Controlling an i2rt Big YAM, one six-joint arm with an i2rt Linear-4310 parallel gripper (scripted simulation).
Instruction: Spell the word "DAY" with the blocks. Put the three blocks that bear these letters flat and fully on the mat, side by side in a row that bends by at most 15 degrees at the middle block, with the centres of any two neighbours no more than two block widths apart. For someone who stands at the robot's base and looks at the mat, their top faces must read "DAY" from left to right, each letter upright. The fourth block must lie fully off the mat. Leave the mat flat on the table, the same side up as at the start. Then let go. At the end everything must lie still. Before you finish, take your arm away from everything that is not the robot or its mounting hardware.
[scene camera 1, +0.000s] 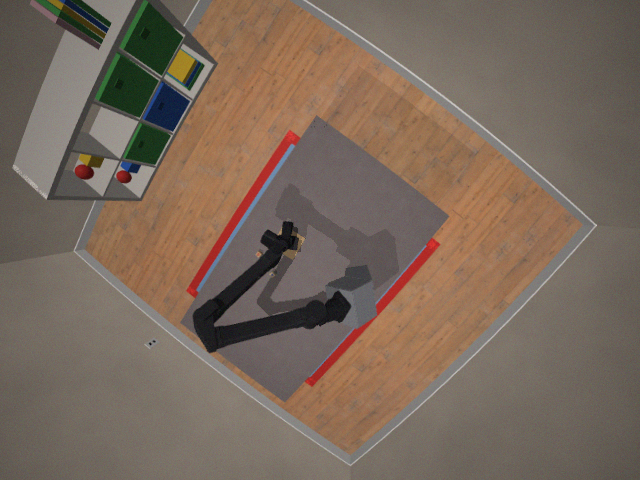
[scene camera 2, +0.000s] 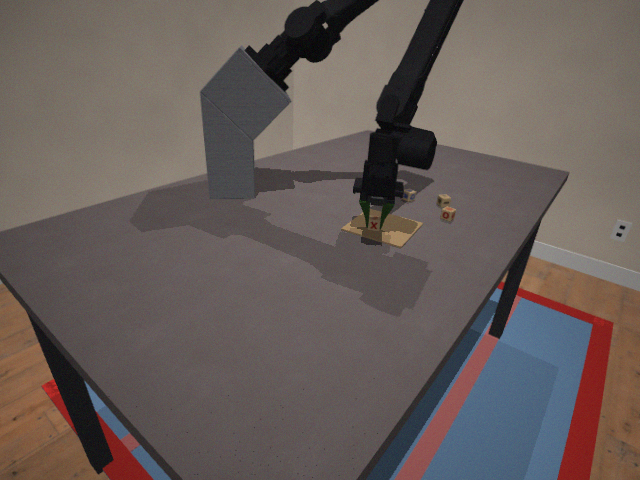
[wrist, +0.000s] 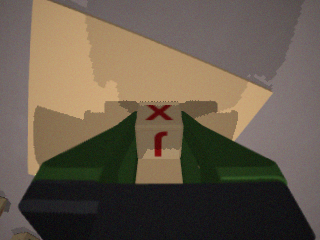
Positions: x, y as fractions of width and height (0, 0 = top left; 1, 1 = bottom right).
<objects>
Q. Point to my gripper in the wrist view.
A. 0.50, 0.50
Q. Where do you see a tan mat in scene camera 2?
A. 0.62, 0.48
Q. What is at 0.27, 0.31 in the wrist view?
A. A tan mat.
</objects>
